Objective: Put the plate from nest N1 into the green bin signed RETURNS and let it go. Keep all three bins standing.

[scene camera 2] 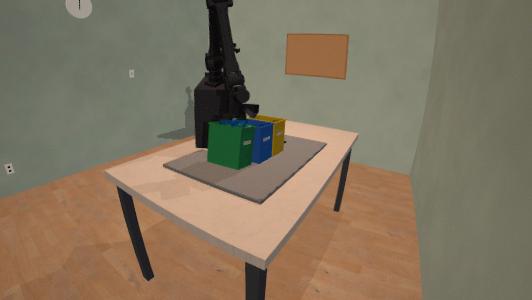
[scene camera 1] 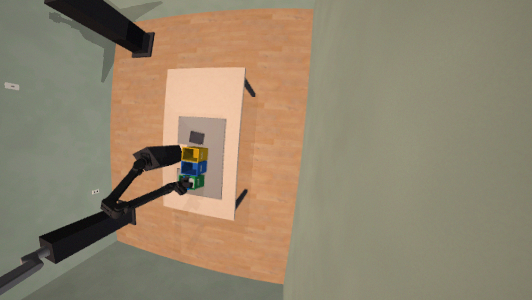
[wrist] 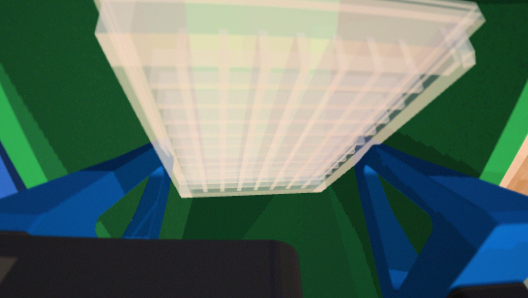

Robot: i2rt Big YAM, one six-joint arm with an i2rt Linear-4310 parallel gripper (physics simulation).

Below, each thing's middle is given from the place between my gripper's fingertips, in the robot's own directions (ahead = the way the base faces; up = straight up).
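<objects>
There is the plate (wrist: 234, 105), and my gripper is 10 mm below it and 10 mm short of it. Counting from my hand, the blue bin (scene camera 2: 262, 149) is 50 mm below and 140 mm to the left. As for the green bin (scene camera 2: 229, 146), it sits 40 mm below my hand and 10 mm behind it.
</objects>
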